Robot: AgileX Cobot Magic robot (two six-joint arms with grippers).
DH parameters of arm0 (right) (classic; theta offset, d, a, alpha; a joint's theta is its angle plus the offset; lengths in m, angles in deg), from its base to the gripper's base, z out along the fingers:
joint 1: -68.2 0.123 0 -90
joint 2: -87.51 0 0.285 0
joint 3: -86.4 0 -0.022 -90
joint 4: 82.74 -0.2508 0 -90
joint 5: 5.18 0 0.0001 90
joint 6: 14.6 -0.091 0 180
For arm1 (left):
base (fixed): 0 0 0 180
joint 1: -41.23 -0.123 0 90
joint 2: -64.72 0 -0.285 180
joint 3: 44.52 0 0.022 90
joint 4: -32.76 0.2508 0 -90
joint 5: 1.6 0 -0.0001 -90
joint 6: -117.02 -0.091 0 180
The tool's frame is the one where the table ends.
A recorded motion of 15 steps. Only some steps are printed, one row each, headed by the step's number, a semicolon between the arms.
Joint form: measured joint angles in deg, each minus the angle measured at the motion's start. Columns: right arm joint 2, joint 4, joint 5, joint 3, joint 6, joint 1; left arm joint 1, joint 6, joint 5, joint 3, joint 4, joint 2.
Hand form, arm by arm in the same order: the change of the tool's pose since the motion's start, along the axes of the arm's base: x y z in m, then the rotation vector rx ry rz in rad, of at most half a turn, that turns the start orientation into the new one. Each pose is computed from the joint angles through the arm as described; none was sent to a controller.
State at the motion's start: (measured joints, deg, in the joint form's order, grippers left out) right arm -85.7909 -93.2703 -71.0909 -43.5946 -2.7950 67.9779; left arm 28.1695 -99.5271 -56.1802 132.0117 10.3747 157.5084
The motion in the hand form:
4: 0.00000 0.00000 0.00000 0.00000 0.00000 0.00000; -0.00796 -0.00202 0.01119 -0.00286 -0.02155 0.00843
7: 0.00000 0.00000 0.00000 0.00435 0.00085 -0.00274; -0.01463 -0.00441 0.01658 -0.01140 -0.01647 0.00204
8: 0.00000 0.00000 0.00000 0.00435 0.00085 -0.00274; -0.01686 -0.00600 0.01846 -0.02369 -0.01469 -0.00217
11: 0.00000 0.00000 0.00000 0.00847 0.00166 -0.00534; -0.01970 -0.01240 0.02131 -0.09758 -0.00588 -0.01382
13: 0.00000 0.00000 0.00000 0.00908 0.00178 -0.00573; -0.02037 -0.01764 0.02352 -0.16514 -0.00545 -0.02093
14: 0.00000 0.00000 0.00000 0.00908 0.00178 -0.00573; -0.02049 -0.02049 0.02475 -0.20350 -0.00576 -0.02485
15: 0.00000 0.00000 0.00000 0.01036 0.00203 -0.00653; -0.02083 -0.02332 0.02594 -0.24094 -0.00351 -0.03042
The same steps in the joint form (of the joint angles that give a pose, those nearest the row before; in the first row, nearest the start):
4: 0.00 0.00 0.00 0.00 0.00 0.00; 0.00 0.98 -0.80 0.21 0.08 -2.00
7: 0.00 0.00 0.00 0.00 -0.30 0.00; 0.00 1.30 -2.47 0.21 -0.13 -3.25
8: 0.00 0.00 0.00 0.00 -0.30 0.00; 0.00 1.30 -3.18 0.21 -0.78 -3.65
11: 0.00 0.00 0.00 0.00 -0.58 0.00; 0.00 1.30 -5.20 0.21 -4.75 -4.04
13: 0.00 0.00 0.00 0.00 -0.62 0.00; 0.00 1.30 -6.33 0.21 -8.50 -4.12
14: 0.00 0.00 0.00 0.00 -0.62 0.00; 0.00 1.30 -6.90 0.21 -10.63 -4.12
15: 0.00 0.00 0.00 0.00 -0.71 0.00; 0.00 1.30 -7.63 0.21 -12.68 -4.12

